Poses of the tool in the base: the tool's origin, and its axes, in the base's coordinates. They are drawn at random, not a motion.
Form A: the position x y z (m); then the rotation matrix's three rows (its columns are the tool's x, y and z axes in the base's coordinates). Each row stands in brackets.
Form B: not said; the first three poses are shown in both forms.
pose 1, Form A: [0.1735, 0.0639, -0.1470], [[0.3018, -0.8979, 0.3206], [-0.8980, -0.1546, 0.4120], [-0.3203, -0.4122, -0.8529]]
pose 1, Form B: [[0.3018, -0.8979, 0.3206, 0.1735], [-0.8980, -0.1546, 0.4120, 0.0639], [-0.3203, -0.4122, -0.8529, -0.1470], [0, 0, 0, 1]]
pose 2, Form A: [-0.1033, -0.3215, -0.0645], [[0.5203, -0.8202, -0.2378], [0.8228, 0.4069, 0.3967], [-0.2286, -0.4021, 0.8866]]
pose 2, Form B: [[0.5203, -0.8202, -0.2378, -0.1033], [0.8228, 0.4069, 0.3967, -0.3215], [-0.2286, -0.4021, 0.8866, -0.0645], [0, 0, 0, 1]]
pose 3, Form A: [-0.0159, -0.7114, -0.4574], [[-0.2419, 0.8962, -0.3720], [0.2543, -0.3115, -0.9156], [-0.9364, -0.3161, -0.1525]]
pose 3, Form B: [[-0.2419, 0.8962, -0.3720, -0.0159], [0.2543, -0.3115, -0.9156, -0.7114], [-0.9364, -0.3161, -0.1525, -0.4574], [0, 0, 0, 1]]
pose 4, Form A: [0.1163, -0.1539, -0.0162], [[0.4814, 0.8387, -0.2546], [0.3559, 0.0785, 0.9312], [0.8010, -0.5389, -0.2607]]
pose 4, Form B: [[0.4814, 0.8387, -0.2546, 0.1163], [0.3559, 0.0785, 0.9312, -0.1539], [0.8010, -0.5389, -0.2607, -0.0162], [0, 0, 0, 1]]
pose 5, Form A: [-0.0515, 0.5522, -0.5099], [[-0.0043, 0.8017, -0.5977], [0.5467, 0.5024, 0.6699], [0.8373, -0.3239, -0.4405]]
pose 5, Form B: [[-0.0043, 0.8017, -0.5977, -0.0515], [0.5467, 0.5024, 0.6699, 0.5522], [0.8373, -0.3239, -0.4405, -0.5099], [0, 0, 0, 1]]
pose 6, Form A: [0.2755, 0.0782, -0.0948], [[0.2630, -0.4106, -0.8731], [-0.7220, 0.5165, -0.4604], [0.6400, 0.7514, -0.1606]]
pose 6, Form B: [[0.2630, -0.4106, -0.8731, 0.2755], [-0.7220, 0.5165, -0.4604, 0.0782], [0.6400, 0.7514, -0.1606, -0.0948], [0, 0, 0, 1]]
